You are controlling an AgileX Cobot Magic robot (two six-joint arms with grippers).
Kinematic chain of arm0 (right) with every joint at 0, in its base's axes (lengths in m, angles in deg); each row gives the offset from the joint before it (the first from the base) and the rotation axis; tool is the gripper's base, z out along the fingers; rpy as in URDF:
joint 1: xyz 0 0 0.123 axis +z
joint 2: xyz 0 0 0 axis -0.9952 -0.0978 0
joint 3: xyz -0.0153 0.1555 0.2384 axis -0.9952 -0.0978 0
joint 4: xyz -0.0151 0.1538 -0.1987 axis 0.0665 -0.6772 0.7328
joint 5: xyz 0 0 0 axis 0.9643 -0.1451 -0.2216
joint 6: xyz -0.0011 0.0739 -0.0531 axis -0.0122 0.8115 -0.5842
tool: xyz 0 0 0 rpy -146.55 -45.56 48.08
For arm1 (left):
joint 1: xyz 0 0 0.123 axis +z
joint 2: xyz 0 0 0 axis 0.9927 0.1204 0
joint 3: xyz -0.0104 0.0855 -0.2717 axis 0.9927 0.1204 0
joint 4: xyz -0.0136 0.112 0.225 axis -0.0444 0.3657 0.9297
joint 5: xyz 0 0 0 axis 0.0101 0.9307 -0.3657
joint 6: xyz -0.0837 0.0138 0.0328 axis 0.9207 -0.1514 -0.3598
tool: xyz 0 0 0 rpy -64.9 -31.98 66.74
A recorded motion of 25 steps. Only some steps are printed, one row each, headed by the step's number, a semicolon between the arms.
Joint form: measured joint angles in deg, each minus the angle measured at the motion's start. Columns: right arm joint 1, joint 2, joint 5, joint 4, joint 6, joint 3; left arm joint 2, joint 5, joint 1, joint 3, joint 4, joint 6.
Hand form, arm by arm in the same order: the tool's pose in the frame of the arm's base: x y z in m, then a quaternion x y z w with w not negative. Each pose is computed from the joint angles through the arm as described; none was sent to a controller.
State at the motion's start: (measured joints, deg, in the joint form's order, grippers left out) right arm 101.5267 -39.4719 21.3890 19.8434 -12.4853 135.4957; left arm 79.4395 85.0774 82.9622 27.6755 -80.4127 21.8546
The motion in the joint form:
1: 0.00 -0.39 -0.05 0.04 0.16 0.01; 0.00 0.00 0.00 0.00 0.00 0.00
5: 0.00 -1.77 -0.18 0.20 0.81 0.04; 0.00 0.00 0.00 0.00 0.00 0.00
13: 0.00 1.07 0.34 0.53 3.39 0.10; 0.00 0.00 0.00 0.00 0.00 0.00
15: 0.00 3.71 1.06 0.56 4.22 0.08; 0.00 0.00 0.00 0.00 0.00 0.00
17: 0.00 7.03 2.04 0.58 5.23 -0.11; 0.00 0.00 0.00 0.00 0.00 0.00
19: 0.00 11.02 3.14 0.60 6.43 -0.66; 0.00 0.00 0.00 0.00 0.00 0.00
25: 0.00 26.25 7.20 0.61 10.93 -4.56; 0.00 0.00 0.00 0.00 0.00 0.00
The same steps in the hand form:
1: 0.2641 0.0806 0.1861 -0.15049 0.97397 0.02044 0.16829; 0.0527 0.0013 0.1742 0.08589 0.79434 0.07314 0.59691
5: 0.2658 0.0810 0.1796 -0.14630 0.97637 0.01889 0.15793; 0.0527 0.0013 0.1742 0.08589 0.79434 0.07314 0.59691
13: 0.2624 0.0796 0.1933 -0.12574 0.97567 0.02394 0.17799; 0.0527 0.0013 0.1742 0.08589 0.79434 0.07314 0.59691
15: 0.2579 0.0782 0.2053 -0.11826 0.97347 0.02783 0.19390; 0.0527 0.0013 0.1742 0.08589 0.79434 0.07314 0.59691
17: 0.2510 0.0760 0.2192 -0.10908 0.97067 0.03269 0.21174; 0.0527 0.0013 0.1742 0.08589 0.79434 0.07314 0.59691
19: 0.2410 0.0729 0.2338 -0.09823 0.96723 0.03853 0.23096; 0.0527 0.0013 0.1742 0.08589 0.79434 0.07314 0.59691
25: 0.1930 0.0579 0.2712 -0.05797 0.95364 0.06140 0.28886; 0.0527 0.0013 0.1742 0.08589 0.79434 0.07314 0.59691

